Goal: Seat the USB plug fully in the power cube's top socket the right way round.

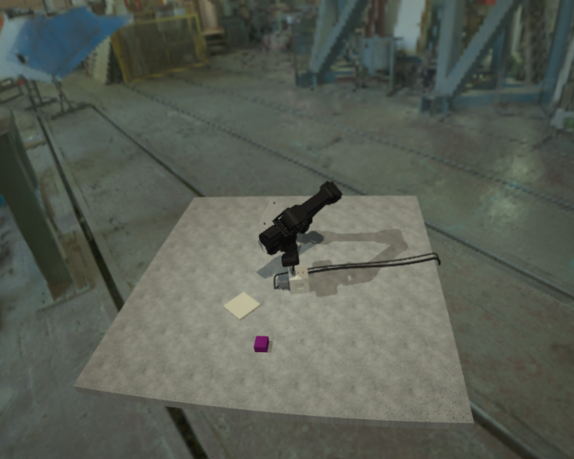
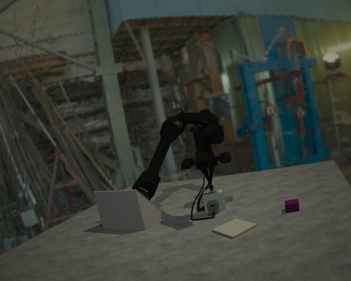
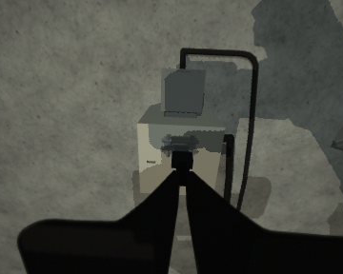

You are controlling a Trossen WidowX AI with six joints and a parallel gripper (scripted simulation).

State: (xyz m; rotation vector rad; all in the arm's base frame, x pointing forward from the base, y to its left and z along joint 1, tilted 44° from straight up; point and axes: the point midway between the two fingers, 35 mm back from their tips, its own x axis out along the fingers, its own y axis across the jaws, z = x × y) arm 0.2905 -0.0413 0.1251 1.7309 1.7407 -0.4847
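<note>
The black USB plug is 2 cm below my gripper tip. Round my gripper tip: cream flat tile 20 cm to the right, 12 cm below, 12 cm ahead; then small purple block 31 cm ahead, 10 cm below, 8 cm to the right.
</note>
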